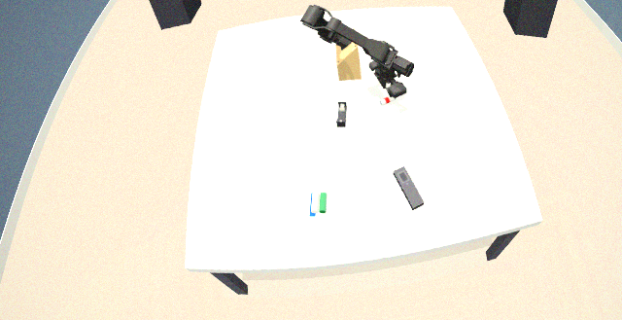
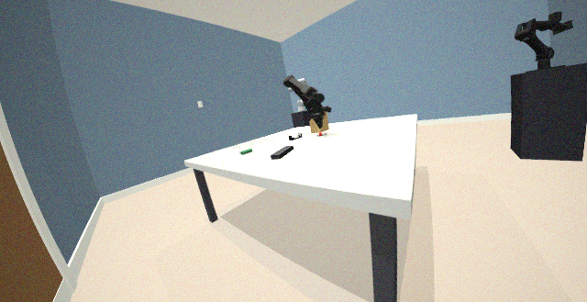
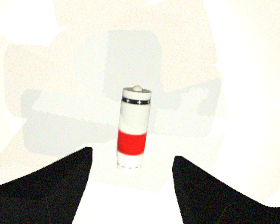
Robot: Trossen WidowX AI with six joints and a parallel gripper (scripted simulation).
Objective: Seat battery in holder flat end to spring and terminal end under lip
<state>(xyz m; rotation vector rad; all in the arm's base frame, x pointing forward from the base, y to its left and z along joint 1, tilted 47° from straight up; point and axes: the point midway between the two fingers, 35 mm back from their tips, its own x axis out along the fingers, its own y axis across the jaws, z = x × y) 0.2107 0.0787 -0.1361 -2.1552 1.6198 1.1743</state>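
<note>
The battery is 4 cm below my gripper tip. Round my gripper tip: dark remote 39 cm ahead, 6 cm to the left, 4 cm below.
</note>
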